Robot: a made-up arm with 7 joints.
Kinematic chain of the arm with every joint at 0, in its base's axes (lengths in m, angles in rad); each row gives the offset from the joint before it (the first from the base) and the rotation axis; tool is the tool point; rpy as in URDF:
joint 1: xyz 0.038 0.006 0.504 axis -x
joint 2: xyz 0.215 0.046 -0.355 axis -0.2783 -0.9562 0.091
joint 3: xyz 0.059 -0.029 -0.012 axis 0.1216 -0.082 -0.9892
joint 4: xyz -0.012 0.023 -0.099 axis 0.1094 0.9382 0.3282
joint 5: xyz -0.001 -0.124 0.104 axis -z
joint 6: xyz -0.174 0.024 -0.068 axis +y
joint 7: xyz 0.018 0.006 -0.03 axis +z
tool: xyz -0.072 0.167 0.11 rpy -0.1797 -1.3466 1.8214
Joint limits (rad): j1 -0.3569..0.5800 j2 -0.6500..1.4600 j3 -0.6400..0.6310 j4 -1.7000..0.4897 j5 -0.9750..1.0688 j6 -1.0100..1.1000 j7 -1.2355..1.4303
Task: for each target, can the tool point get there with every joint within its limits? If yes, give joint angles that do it. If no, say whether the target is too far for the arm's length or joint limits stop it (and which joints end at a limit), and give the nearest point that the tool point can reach.
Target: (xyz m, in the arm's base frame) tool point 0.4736 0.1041 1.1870
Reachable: no: joint limits stop it (at a limit: joint 1, joint 3, joint 4, joint 5, joint 7) | nearest point 0.2856 -0.1844 0.6438 | short by 0.643 m
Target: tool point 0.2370 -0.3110 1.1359
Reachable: no: joint limits stop it (at a limit: joint 1, joint 2, joint 3, joint 4, joint 5, joint 7) | nearest point 0.2538 -0.2344 0.6660 | short by 0.476 m
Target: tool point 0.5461 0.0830 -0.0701
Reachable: yes | joints 0.0991 1.2601 -0.0643 -1.3700 0.4662 -0.1708 0.8120
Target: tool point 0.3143 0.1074 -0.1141
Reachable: yes | joints -0.1398 1.1401 -0.5444 -0.4942 0.5946 -0.5511 0.5931
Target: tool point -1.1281 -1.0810 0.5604
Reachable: no: too far | nearest point -0.1330 -0.4692 0.2080 | short by 1.220 m
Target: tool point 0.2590 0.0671 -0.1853
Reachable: yes | joints 0.0991 0.6520 0.4910 -0.9121 -0.7257 -0.1238 -0.3426
